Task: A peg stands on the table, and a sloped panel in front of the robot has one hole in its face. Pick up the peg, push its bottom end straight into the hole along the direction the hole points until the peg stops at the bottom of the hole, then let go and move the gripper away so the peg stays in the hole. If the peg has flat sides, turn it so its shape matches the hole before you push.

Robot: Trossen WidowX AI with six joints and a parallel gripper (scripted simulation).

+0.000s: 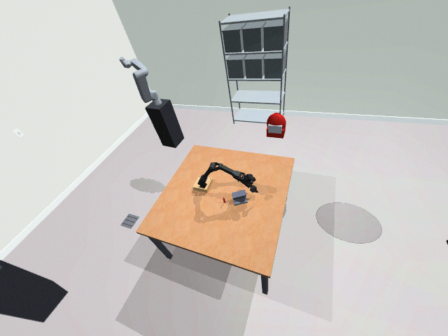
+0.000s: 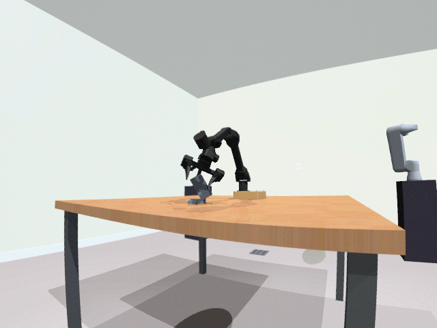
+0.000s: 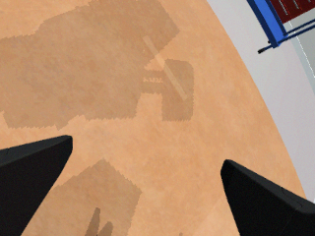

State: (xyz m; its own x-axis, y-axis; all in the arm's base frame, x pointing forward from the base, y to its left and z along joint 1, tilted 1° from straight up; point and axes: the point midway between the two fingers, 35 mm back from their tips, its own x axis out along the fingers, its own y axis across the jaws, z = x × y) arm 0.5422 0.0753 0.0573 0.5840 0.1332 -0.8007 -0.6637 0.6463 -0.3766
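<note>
My gripper tip is now 140 mm past the sloped panel, 90 mm to the left of it and 10 mm above it. Also, from my gripper tip: red peg (270 mm behind, 170 mm to the right, 30 mm below).
</note>
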